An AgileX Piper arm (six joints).
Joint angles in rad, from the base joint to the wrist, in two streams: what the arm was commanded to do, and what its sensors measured. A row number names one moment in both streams.
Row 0, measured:
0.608, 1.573, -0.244, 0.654, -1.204, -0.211
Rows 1 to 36, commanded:
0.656, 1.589, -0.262, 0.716, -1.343, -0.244
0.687, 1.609, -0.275, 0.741, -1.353, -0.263
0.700, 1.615, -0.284, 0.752, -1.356, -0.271
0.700, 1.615, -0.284, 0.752, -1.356, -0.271
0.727, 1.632, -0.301, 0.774, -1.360, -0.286
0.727, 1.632, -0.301, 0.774, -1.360, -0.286
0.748, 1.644, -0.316, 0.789, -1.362, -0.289
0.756, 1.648, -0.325, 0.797, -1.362, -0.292
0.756, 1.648, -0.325, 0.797, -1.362, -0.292
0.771, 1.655, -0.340, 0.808, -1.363, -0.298
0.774, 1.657, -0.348, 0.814, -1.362, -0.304
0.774, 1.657, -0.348, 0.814, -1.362, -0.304
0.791, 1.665, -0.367, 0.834, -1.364, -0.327
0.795, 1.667, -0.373, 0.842, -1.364, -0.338
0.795, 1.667, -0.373, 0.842, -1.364, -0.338
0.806, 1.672, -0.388, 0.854, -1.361, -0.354
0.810, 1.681, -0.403, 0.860, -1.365, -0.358
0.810, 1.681, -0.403, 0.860, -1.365, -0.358
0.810, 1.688, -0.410, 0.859, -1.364, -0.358
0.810, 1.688, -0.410, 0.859, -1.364, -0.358
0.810, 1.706, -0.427, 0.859, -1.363, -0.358
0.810, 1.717, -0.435, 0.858, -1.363, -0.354
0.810, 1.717, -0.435, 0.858, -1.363, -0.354
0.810, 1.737, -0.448, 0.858, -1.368, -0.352
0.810, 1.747, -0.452, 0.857, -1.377, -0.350
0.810, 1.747, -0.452, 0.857, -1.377, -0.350
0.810, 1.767, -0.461, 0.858, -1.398, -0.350
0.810, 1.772, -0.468, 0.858, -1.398, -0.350
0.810, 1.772, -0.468, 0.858, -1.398, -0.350
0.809, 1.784, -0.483, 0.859, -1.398, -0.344
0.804, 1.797, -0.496, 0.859, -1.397, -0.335
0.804, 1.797, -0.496, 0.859, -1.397, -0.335
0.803, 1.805, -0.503, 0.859, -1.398, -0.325
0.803, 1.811, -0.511, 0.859, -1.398, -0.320
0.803, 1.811, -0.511, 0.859, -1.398, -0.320
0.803, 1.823, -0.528, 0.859, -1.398, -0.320
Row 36, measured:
0.806, 1.812, -0.503, 0.865, -1.208, -0.328
